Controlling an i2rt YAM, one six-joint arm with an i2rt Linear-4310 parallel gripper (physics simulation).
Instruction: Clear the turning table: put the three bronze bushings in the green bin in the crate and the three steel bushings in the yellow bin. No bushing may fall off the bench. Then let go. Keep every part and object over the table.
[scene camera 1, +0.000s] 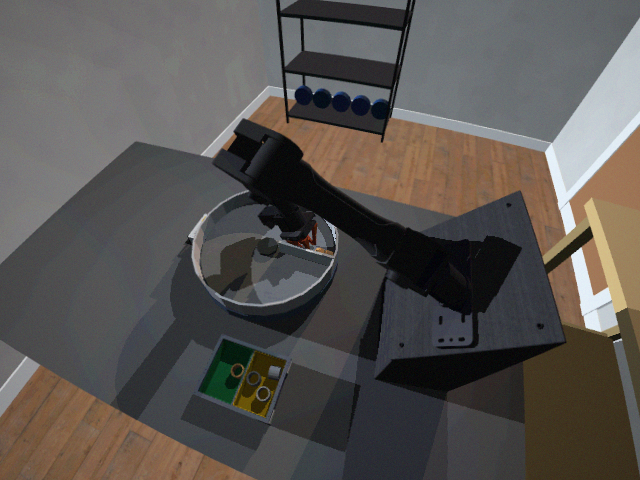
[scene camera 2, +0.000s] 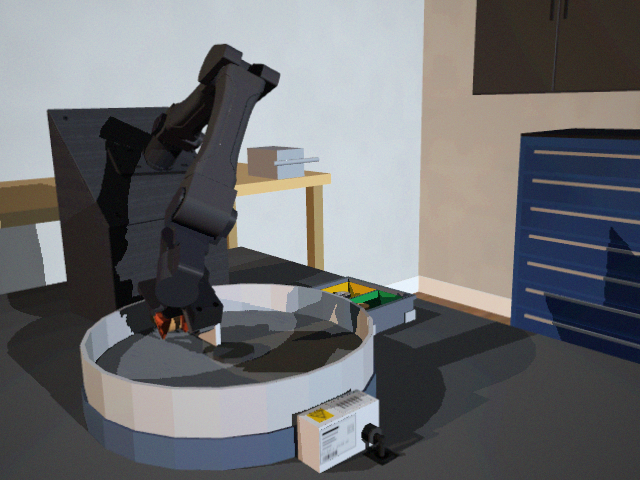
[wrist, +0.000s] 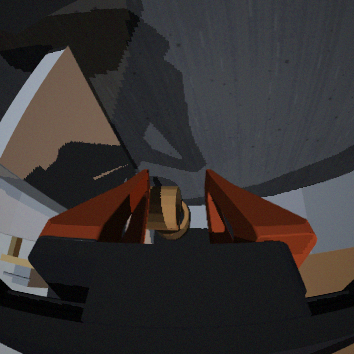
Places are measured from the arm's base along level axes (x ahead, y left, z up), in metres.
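Pixels of known places: gripper, fingertip midpoint: (scene camera 1: 311, 249) (scene camera 2: 173, 333) (wrist: 176, 177); arm's base, origin of the base link: (scene camera 1: 454, 291) (scene camera 2: 156, 161).
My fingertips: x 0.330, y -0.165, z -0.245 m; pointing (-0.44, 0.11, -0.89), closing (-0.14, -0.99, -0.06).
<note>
For each thing: its middle in the pictures, then the offset to it from my fingertips. "spot": a spot on its surface instead.
- second bronze bushing, body centre: (wrist: 170, 218) dx -0.059, dy +0.013, dz +0.009 m
- crate's green bin, surface spot: (scene camera 2: 379, 298) spot: dx +0.047, dy +0.445, dz -0.035 m
- dark hub, body centre: (scene camera 2: 233, 352) (scene camera 1: 267, 246) dx +0.130, dy +0.029, dz -0.003 m
- white control box, surface spot: (scene camera 2: 338, 431) spot: dx +0.383, dy +0.004, dz -0.019 m
- crate, body centre: (scene camera 2: 355, 304) (scene camera 1: 245, 377) dx +0.041, dy +0.382, dz -0.035 m
My gripper (scene camera 1: 309, 241) (scene camera 2: 176, 331) (wrist: 176, 177) is partly open, low inside the turning table (scene camera 1: 258, 308) (scene camera 2: 232, 408), beside its divider (scene camera 1: 307, 252) (scene camera 2: 210, 335) (wrist: 65, 110). In the wrist view, a bronze bushing (wrist: 171, 207) lies between the fingers, close to the left one, with a gap to the right one. A second bronze bushing (wrist: 186, 220) shows partly behind it. The crate's green bin (scene camera 1: 219, 379) (scene camera 2: 379, 298) holds one bronze bushing (scene camera 1: 232, 369). Its yellow bin (scene camera 1: 248, 403) holds three steel bushings (scene camera 1: 259, 378) (scene camera 1: 257, 393) (scene camera 1: 274, 372).
The turning table has a raised rim wall and a dark hub (scene camera 1: 267, 246). A white control box (scene camera 2: 338, 431) stands against its outside. The arm's sloped pedestal (scene camera 1: 413, 356) (scene camera 2: 85, 206) stands beside the turning table. The crate (scene camera 2: 390, 314) sits near a bench edge.
</note>
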